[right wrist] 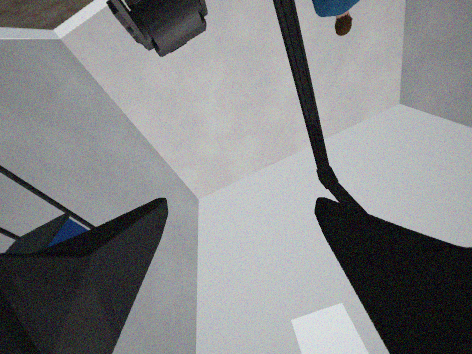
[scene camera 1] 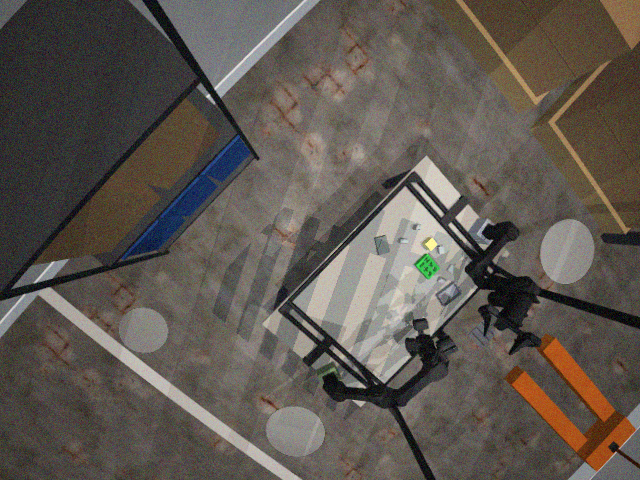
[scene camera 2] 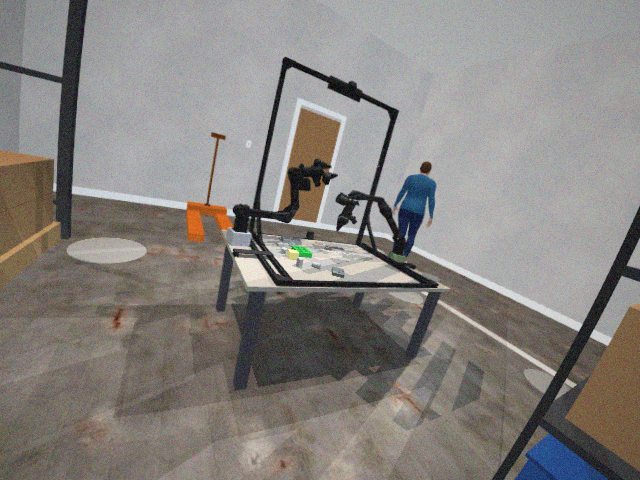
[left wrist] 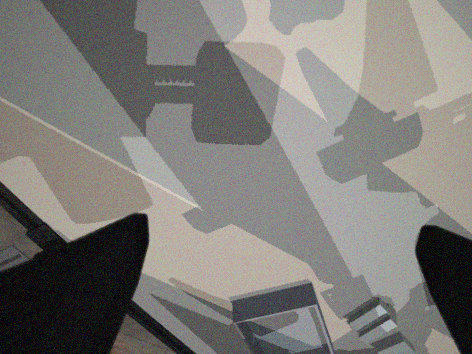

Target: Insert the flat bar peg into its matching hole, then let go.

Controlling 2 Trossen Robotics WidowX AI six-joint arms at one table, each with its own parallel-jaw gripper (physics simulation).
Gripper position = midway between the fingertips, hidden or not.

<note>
My left gripper (left wrist: 285,233) is open, with nothing in its grasp. My right gripper (scene camera 1: 497,345) is open and holds nothing. On the table rests a grey box-like piece (left wrist: 293,313).
My right gripper also shows in the right wrist view (right wrist: 242,204). The right wrist view does not show the grey box-like piece: it is out of frame.
</note>
